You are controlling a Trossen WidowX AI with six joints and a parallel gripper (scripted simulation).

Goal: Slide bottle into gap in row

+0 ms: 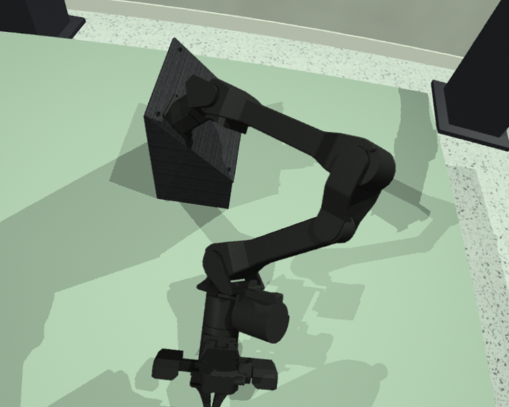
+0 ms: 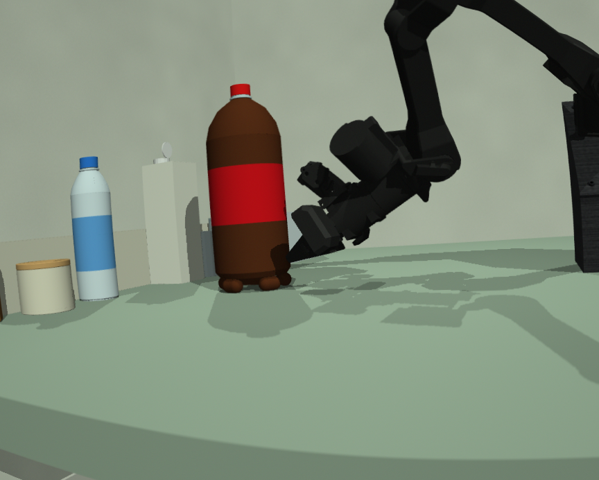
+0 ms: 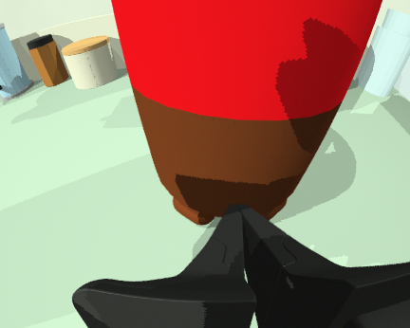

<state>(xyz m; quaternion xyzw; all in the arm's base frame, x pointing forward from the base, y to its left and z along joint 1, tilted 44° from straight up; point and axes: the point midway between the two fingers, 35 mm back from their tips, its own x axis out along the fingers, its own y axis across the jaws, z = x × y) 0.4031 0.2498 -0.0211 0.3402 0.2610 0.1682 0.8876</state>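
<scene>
Now: the brown cola bottle 90 mm ahead of my hand, 90 mm above it and 10 mm to the left of it. The rest, counted from my hand: cream canister 270 mm ahead, 260 mm to the left, 20 mm below; grey cup 320 mm ahead, 160 mm to the right, 30 mm below; blue-labelled water bottle 290 mm ahead, 140 mm to the left, 50 mm above.
</scene>
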